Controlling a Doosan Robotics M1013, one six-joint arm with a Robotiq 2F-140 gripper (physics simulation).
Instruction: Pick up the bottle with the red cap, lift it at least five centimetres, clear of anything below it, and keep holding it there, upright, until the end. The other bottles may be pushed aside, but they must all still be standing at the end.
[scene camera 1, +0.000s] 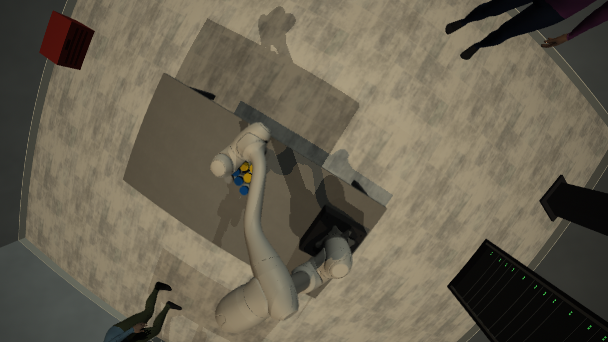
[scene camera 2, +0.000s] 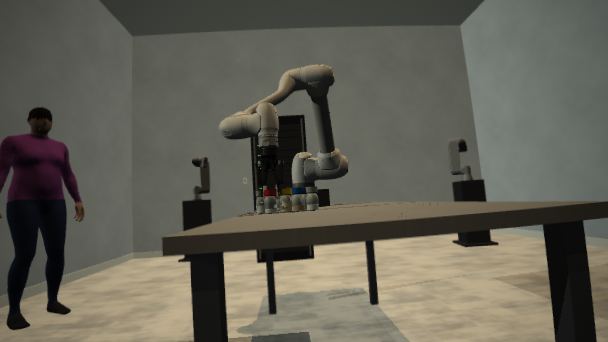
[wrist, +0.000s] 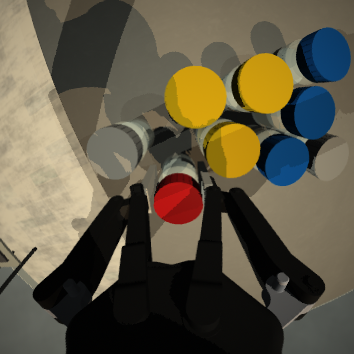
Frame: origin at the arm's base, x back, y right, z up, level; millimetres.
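Where they show: gripper, between the fingertips: (scene camera 2: 271, 199) (wrist: 177, 172); arm's base, origin of its link: (scene camera 1: 334, 243).
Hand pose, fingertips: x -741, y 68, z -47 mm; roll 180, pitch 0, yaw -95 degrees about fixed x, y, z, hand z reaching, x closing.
Note:
Each offset is from my fingertips to the top centre of the thing. Level surfaces: height alone.
The bottle with the red cap {dz +45, dx -19, dy +2 mm} (scene camera 2: 270, 192) (wrist: 178, 202) stands upright on the table at the near edge of the bottle group. My gripper (scene camera 2: 270, 185) (wrist: 177, 172) points down over it and is shut on this bottle, one finger on each side just below the cap. In scene camera 1 the arm hides both. Three yellow-capped bottles {dz +45, dx +85, dy -31 mm} (wrist: 195, 97) {dz +45, dx +90, dy -97 mm} (wrist: 265, 83) {dz +45, dx +30, dy -61 mm} (wrist: 233, 150), three blue-capped bottles {dz +45, dx +118, dy -175 mm} (wrist: 327, 55) {dz +45, dx +60, dy -152 mm} (wrist: 311, 112) {dz +45, dx +11, dy -120 mm} (wrist: 285, 160) and two grey-white-capped bottles {dz +45, dx +48, dy +58 mm} (wrist: 115, 152) {dz +45, dx +6, dy -183 mm} (wrist: 328, 157) stand close by. One yellow-capped bottle is right beside the right finger.
The bottles stand on the brown table {dz -60 mm} (scene camera 1: 170, 145) (scene camera 2: 380, 220), near one long edge. The arm (scene camera 1: 255, 200) (scene camera 2: 324, 120) reaches over the table from its black base plate (scene camera 1: 315, 235). A person (scene camera 2: 37, 170) stands on the floor to the left in scene camera 2.

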